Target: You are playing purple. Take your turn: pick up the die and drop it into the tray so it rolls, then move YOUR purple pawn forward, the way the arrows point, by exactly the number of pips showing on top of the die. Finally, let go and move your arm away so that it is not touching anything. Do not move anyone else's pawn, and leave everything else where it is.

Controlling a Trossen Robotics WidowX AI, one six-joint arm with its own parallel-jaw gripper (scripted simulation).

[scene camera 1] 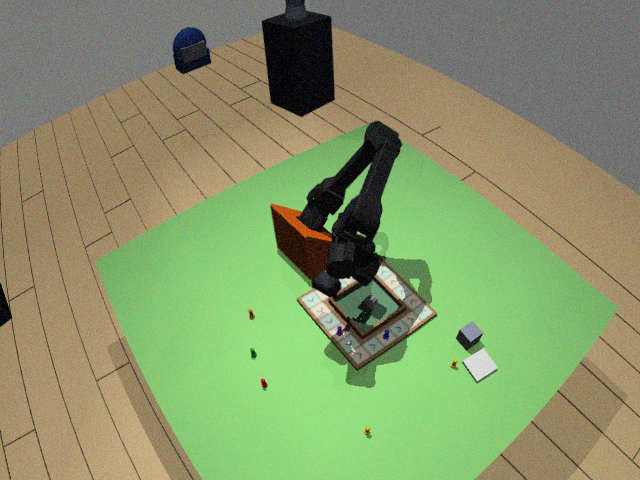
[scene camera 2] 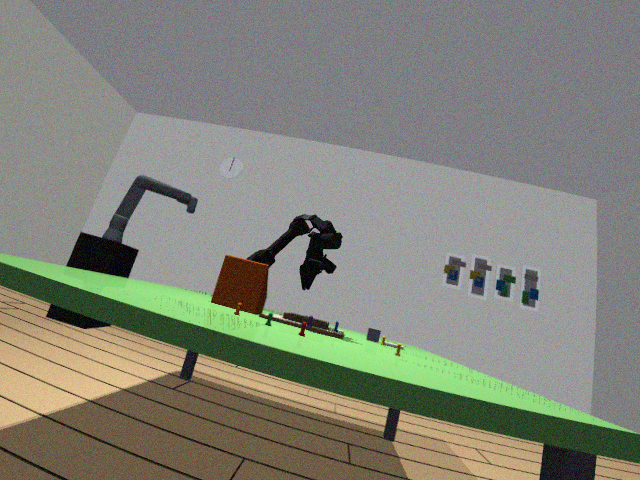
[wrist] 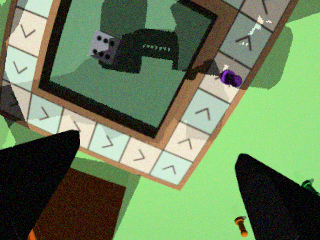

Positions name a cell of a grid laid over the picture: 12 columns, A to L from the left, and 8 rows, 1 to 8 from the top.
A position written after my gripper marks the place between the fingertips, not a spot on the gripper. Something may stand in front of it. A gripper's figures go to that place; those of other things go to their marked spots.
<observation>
My gripper (wrist: F5) is 0.10 m from the lens. A die (wrist: D2) is 0.18 m from the lens. A green tray (wrist: F2) is 0.20 m from the lens.
</observation>
